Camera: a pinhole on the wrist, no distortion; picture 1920 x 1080 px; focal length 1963.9 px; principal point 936.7 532.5 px. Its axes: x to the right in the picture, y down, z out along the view. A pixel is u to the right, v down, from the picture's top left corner.
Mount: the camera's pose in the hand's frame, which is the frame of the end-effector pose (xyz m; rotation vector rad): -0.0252 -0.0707 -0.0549 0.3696 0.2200 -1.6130
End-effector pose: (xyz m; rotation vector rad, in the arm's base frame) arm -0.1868 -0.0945 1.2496 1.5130 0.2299 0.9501
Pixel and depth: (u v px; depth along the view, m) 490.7 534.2 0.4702
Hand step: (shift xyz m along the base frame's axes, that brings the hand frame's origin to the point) 0.2907 -0.3239 -0.1081
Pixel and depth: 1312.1 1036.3 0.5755
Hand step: 0.4869 -0.2126 -0.2781
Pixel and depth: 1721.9 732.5 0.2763
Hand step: 0.1944 -0.0824 -0.2422
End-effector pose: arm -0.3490 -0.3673 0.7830 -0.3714 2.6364 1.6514
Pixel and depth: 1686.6 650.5 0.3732
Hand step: 0.0876 0.0819 -0.4013
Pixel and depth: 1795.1 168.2 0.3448
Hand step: 0.1708 0.0698 -0.3658
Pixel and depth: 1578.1 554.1 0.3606
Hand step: 0.0976 0.0934 -0.3717
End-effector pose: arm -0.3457 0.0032 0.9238 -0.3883 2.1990 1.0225
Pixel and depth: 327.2 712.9 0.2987
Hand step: 0.1829 0.1351 -0.1564
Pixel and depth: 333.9 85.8 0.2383
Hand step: 0.2015 0.0876 -0.0665
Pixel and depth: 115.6 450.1 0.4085
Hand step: 0.2592 0.2547 -0.1593
